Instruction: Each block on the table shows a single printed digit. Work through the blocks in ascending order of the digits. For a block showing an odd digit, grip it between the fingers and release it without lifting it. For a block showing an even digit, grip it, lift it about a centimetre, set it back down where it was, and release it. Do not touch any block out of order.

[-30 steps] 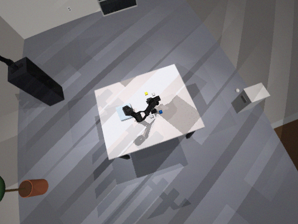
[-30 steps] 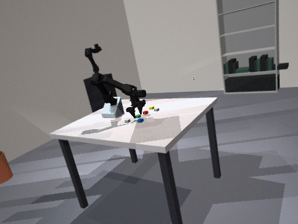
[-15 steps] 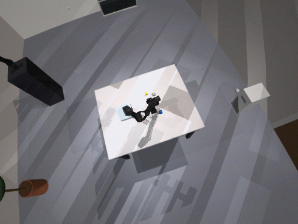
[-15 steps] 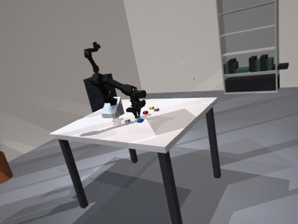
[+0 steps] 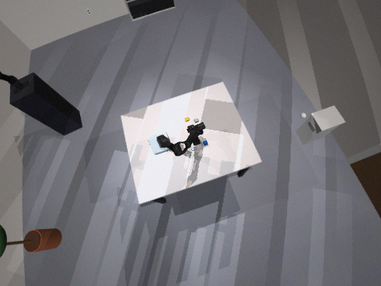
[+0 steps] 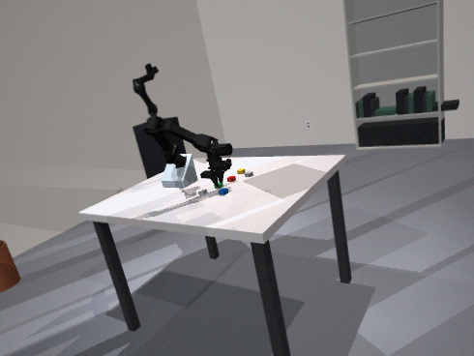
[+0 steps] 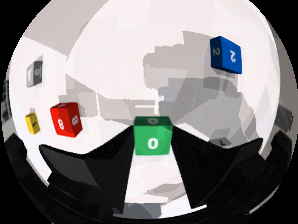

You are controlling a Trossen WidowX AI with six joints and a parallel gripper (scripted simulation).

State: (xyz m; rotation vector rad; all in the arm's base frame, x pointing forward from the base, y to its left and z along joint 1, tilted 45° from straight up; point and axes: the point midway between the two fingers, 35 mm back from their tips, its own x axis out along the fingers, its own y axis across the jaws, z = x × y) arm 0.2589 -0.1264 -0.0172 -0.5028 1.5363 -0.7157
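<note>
My gripper tip is 2 cm short of the yellow block and 21 cm to the right of it. Round my gripper tip: green block (1 cm behind); then blue block (7 cm ahead, 8 cm to the right); then red block (2 cm ahead, 9 cm to the left).
</note>
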